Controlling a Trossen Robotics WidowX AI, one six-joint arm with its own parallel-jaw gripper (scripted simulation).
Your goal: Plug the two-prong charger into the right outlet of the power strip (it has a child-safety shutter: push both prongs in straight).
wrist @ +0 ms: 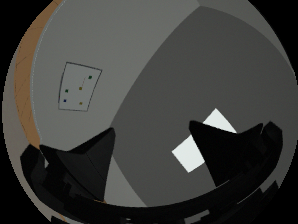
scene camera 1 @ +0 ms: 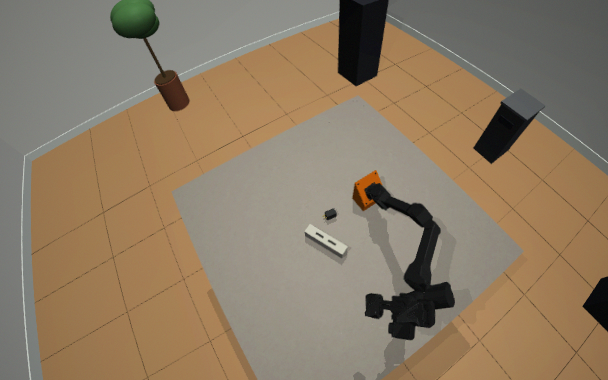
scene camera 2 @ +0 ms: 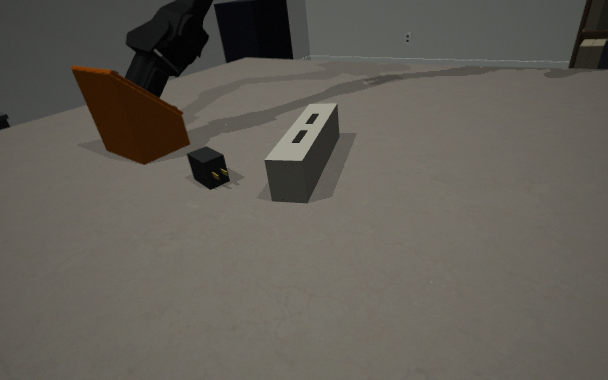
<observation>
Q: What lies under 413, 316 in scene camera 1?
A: The gripper.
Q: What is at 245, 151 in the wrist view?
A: The gripper.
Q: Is the gripper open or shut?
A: Open.
</observation>
